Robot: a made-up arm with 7 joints.
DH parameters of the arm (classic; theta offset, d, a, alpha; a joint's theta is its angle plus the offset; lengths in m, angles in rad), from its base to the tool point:
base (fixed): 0 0 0 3.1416
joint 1: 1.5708 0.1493 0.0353 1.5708
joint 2: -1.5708 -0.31 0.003 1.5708
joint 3: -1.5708 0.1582 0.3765 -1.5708
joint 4: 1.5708 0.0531 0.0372 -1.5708
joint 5: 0 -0.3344 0.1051 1.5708
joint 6: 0 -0.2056 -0.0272 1.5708
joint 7: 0 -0.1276 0.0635 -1.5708
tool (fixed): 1.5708 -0.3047 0 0
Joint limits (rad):
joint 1: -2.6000..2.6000
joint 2: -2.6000..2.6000
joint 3: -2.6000..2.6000
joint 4: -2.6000..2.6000
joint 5: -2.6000..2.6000
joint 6: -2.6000..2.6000
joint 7: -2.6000..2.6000
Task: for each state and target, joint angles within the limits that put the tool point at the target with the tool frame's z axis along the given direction. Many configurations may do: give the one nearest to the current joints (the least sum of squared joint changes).
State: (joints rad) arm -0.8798 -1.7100 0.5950 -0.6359 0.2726 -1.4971 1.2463
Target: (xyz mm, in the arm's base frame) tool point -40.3 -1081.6 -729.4 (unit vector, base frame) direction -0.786 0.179 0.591
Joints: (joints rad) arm -1.0387 -2.0735 0.2002 -1.1547 0.3930 -2.1749 0.9820
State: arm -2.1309 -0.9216 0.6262 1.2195 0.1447 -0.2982 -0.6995
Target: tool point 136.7 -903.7 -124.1 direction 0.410 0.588 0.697
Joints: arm -1.9797 -0.7983 0.9559 0.7561 0.2684 -0.6422 -1.0065
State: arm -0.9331 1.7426 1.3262 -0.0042 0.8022 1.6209 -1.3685
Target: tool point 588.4 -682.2 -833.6 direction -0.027 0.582 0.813
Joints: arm -1.1990 2.1914 1.8112 0.5823 0.7528 2.2414 -1.1712
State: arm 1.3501 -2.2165 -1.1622 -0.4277 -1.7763 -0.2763 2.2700
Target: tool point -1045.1 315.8 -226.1 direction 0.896 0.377 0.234
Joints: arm 1.3020 -1.7893 -1.5229 0.2506 -2.5438 -1.0419 2.0952
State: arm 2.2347 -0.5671 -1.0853 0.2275 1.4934 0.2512 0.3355
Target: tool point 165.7 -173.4 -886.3 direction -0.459 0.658 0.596
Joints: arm 1.8928 -0.0918 -1.8001 0.7315 1.1836 0.1064 -0.0350
